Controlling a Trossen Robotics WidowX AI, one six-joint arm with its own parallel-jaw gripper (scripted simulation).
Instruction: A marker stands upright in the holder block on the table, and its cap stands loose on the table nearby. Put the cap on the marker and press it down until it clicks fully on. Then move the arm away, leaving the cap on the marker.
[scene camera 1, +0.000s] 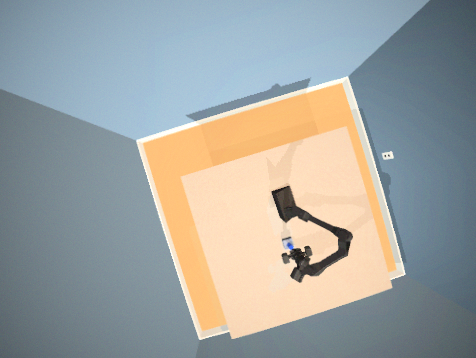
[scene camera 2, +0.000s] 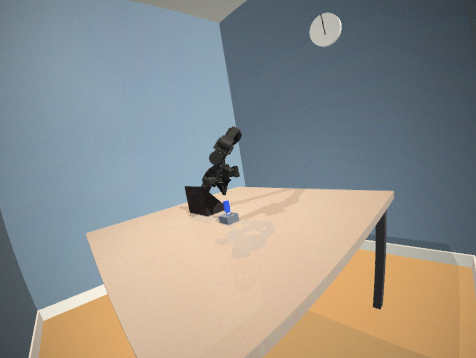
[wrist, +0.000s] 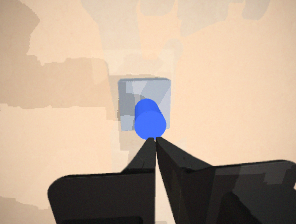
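My gripper (wrist: 154, 142) shut, holding nothing. Also here: blue cap (wrist: 149, 122).
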